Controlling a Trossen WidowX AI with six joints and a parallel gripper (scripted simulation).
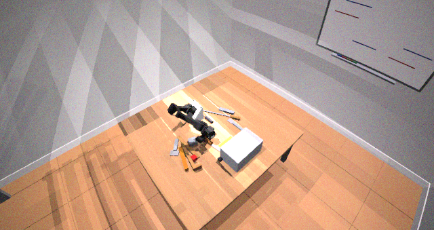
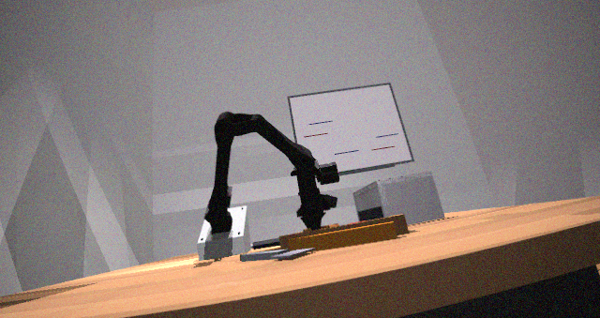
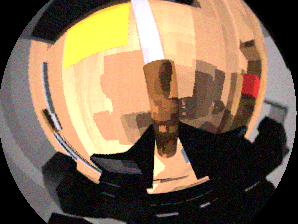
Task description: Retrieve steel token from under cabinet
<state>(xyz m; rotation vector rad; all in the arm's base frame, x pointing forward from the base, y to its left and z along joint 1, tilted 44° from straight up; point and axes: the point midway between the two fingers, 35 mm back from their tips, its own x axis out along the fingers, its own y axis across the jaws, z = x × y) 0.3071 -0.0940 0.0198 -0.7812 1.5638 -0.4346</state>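
Right now my gripper tip is 50 mm past the grey block, 100 mm to the left of it and 10 mm below it. From my gripper tip the other things lie so: orange bar: 40 mm ahead, 260 mm to the right; thin wooden stick: 40 mm behind, 160 mm to the right; red block: 100 mm ahead, 190 mm to the right, 10 mm above.
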